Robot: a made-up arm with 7 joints.
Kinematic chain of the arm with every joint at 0, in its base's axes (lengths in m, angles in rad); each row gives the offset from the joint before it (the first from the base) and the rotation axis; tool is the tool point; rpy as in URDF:
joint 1: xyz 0 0 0.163 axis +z
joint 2: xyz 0 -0.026 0.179 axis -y
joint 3: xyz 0 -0.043 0.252 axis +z
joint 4: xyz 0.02 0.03 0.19 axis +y
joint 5: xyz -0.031 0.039 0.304 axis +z
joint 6: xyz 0 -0.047 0.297 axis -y
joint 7: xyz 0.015 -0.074 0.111 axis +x
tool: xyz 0 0 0 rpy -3.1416 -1.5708 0
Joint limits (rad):
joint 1: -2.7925..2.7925
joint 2: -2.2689..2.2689
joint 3: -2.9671..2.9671
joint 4: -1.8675..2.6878
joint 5: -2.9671..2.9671
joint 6: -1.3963..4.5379
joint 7: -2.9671..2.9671
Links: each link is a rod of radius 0.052 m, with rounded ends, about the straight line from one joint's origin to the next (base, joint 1, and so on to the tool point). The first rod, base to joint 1, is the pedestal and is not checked.
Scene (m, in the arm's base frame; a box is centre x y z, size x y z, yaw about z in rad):
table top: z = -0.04
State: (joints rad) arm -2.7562 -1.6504 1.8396 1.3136 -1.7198 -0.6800 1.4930
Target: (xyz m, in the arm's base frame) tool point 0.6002 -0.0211 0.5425
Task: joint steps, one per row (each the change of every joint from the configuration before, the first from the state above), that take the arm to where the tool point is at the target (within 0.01 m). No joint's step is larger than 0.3 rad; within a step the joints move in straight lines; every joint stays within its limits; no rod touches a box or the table.
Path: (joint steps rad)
1: 0.2711 0.0727 -0.0108 0.1742 0.0088 0.0334 0.0000
2: 0.2712 0.0728 -0.0108 0.1742 0.0089 0.0334 0.0000
3: 0.2711 0.0727 -0.0108 0.1743 0.0088 0.0334 0.0000
4: 0.2712 0.0728 -0.0108 0.1742 0.0088 0.0334 0.0000
5: 0.2711 0.0727 -0.0108 0.1742 0.0089 0.0334 0.0000

